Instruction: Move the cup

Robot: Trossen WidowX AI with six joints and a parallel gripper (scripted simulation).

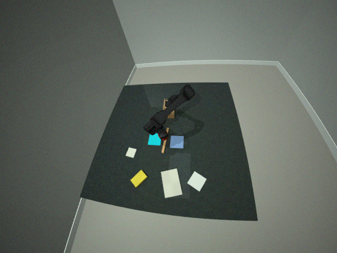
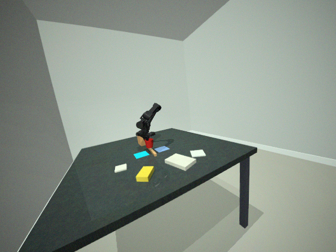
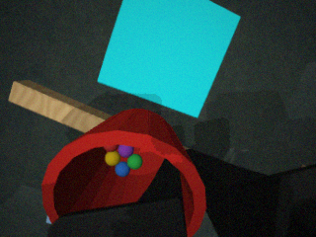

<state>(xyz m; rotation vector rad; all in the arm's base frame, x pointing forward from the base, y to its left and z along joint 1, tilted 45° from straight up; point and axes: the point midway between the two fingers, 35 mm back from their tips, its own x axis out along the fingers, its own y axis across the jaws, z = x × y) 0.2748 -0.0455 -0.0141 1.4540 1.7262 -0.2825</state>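
Now: gripper tip 9 cm above the cyan pad, 7 cm to the left of it and 2 cm short of it. Round my gripper tip: cup 3 cm ahead, 1 cm to the left; then wooden bar 8 cm below, 3 cm ahead, 2 cm to the left; then yellow block 35 cm ahead, 16 cm to the right, 7 cm below.
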